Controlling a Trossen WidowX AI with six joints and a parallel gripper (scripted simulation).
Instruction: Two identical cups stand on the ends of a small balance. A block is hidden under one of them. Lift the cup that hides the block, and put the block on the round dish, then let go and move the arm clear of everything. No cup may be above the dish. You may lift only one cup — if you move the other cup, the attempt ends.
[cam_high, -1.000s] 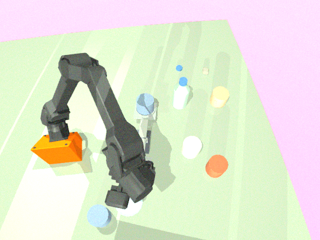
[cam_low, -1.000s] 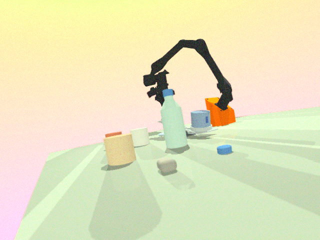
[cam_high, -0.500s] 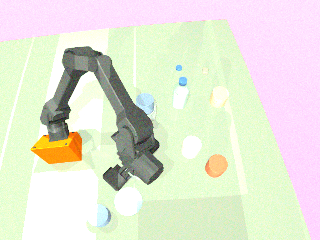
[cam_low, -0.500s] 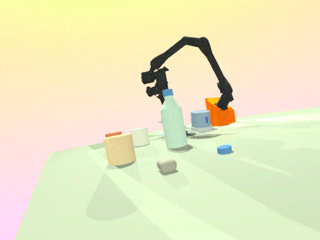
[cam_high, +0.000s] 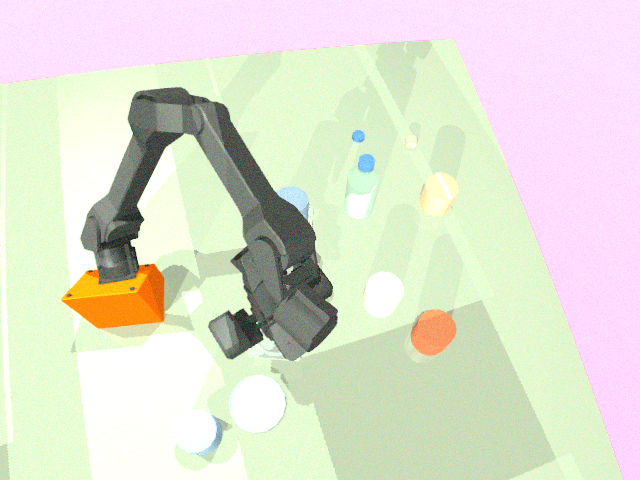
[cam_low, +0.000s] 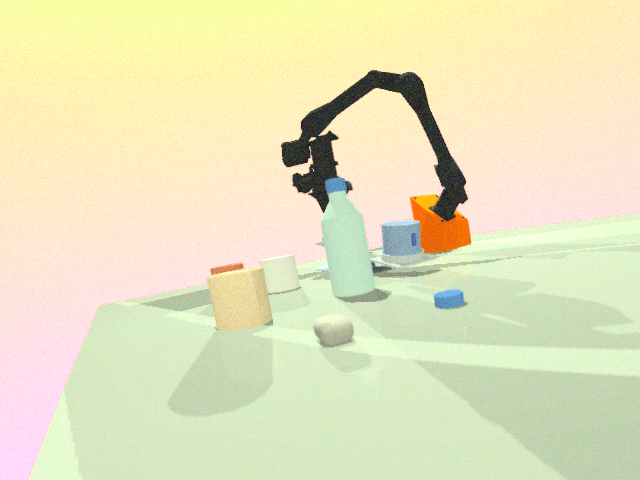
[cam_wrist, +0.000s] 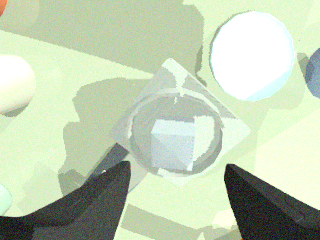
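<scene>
The pale blue-white block lies 40 mm below my gripper tip. From my gripper tip the other things lie so: round white dish (60 mm behind, 90 mm to the right, 130 mm below); white balance (40 mm ahead, 120 mm to the left, 110 mm below); white cylinder (220 mm ahead, 50 mm to the left, 90 mm below).
</scene>
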